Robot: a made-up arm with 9 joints. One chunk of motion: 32 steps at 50 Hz.
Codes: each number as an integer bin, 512 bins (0 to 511) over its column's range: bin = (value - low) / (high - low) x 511, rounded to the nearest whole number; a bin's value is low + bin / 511 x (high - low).
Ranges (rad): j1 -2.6..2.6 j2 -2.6..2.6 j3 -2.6..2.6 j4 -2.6..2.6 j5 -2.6..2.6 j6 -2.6..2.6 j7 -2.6..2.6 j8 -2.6..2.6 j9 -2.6..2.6
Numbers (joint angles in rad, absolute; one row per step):
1: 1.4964 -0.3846 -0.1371 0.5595 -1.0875 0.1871 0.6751 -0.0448 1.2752
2: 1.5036 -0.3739 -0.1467 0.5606 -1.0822 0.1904 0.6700 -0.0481 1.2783
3: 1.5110 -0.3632 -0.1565 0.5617 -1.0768 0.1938 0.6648 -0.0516 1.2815
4: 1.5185 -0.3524 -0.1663 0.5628 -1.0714 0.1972 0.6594 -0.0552 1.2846
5: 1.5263 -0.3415 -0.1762 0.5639 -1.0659 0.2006 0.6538 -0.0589 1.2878
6: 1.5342 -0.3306 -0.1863 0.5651 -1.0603 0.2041 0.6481 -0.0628 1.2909
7: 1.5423 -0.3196 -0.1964 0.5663 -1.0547 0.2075 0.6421 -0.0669 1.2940
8: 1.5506 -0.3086 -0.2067 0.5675 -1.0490 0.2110 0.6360 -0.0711 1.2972
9: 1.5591 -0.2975 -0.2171 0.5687 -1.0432 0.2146 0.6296 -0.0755 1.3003
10: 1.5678 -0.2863 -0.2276 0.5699 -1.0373 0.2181 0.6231 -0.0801 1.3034
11: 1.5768 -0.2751 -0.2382 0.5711 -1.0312 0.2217 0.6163 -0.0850 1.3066
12: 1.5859 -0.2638 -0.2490 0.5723 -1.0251 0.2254 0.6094 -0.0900 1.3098
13: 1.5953 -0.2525 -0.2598 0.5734 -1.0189 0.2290 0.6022 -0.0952 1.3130
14: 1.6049 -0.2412 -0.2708 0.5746 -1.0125 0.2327 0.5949 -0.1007 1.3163
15: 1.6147 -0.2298 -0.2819 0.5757 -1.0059 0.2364 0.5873 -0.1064 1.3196
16: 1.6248 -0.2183 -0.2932 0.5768 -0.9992 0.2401 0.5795 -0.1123 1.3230
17: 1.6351 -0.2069 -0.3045 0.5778 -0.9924 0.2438 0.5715 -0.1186 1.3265
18: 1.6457 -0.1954 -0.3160 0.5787 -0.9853 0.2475 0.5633 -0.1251 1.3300
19: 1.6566 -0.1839 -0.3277 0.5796 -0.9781 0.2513 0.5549 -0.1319 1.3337
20: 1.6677 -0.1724 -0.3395 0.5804 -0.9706 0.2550 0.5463 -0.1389 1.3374
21: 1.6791 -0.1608 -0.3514 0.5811 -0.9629 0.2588 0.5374 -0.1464 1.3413
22: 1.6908 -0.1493 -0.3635 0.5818 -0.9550 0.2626 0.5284 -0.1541 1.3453
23: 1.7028 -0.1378 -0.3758 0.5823 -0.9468 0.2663 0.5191 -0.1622 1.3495
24: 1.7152 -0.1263 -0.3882 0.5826 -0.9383 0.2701 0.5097 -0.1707 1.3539
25: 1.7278 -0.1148 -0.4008 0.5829 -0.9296 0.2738 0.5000 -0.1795 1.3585
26: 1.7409 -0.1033 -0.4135 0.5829 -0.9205 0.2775 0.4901 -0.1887 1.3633
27: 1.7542 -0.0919 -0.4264 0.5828 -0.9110 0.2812 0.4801 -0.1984 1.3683
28: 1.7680 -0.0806 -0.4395 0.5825 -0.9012 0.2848 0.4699 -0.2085 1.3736
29: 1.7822 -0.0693 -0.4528 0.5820 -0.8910 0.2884 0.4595 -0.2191 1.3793
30: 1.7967 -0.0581 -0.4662 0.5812 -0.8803 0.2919 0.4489 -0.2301 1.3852
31: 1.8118 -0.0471 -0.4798 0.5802 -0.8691 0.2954 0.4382 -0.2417 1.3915
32: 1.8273 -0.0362 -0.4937 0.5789 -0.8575 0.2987 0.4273 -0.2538 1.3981
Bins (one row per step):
1: 403 218 242 310 149 274 322 251 381
2: 403 219 241 311 149 274 321 251 381
3: 404 220 240 311 150 275 321 250 381
4: 405 221 239 311 150 275 320 250 382
5: 405 222 238 311 151 275 320 250 382
6: 406 223 237 311 151 276 319 249 382
7: 407 224 236 311 152 276 319 249 383
8: 408 225 235 311 152 276 318 249 383
9: 409 226 234 311 153 277 317 248 383
10: 410 227 233 312 154 277 317 248 384
11: 410 228 232 312 154 277 316 247 384
12: 411 230 231 312 155 278 315 247 384
13: 412 231 230 312 155 278 315 246 385
14: 413 232 229 312 156 278 314 246 385
15: 414 233 228 312 157 279 313 245 385
16: 415 234 227 312 157 279 312 244 386
17: 416 235 226 312 158 279 312 244 386
18: 417 236 224 312 159 280 311 243 386
19: 418 237 223 312 159 280 310 243 387
20: 419 239 222 313 160 281 309 242 387
21: 421 240 221 313 161 281 308 241 387
22: 422 241 220 313 162 281 307 240 388
23: 423 242 219 313 162 282 307 240 388
24: 424 243 217 313 163 282 306 239 389
25: 425 244 216 313 164 282 305 238 389
26: 427 245 215 313 165 283 304 237 389
27: 428 246 214 313 166 283 303 236 390
28: 429 248 212 313 167 283 302 235 390
29: 431 249 211 313 168 284 301 234 391
30: 432 250 210 313 169 284 300 233 392
31: 434 251 208 313 170 285 299 232 392
32: 435 252 207 312 171 285 297 231 393

